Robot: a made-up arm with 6 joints.
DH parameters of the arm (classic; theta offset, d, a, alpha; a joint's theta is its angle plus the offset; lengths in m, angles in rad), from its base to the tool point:
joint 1: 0 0.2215 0 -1.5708
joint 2: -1.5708 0 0.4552 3.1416
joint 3: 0 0 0 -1.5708
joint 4: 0 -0.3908 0 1.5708
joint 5: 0 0.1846 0 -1.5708
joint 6: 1.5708 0 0 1.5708
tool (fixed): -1.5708 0 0 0
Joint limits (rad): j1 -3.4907..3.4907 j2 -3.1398..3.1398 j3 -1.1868..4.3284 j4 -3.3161..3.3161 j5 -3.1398..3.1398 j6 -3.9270..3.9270
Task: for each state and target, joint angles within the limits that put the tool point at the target. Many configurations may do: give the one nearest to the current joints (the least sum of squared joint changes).
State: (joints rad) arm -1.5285 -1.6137 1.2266 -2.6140 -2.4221 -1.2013
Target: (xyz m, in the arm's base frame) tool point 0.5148 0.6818 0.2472
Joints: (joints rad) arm -2.0206 -1.7189 1.3852 -2.7037 -2.4221 -1.2013
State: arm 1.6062 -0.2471 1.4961 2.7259 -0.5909 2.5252
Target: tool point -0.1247 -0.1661 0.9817
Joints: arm 1.6815 0.2335 2.1919 2.4509 -0.5909 2.5252
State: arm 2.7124 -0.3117 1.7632 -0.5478 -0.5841 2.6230
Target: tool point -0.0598 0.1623 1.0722
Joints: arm 2.8617 -0.0049 1.6076 -0.7144 -0.5841 2.6230
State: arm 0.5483 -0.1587 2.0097 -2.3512 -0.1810 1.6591
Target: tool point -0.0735 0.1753 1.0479
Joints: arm 0.8225 0.3025 2.1805 -2.7873 -0.1810 1.6591
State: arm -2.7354 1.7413 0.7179 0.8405 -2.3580 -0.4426
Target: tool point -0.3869 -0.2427 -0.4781
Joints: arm -2.3508 2.2643 0.5495 0.9698 -2.3580 -0.4426
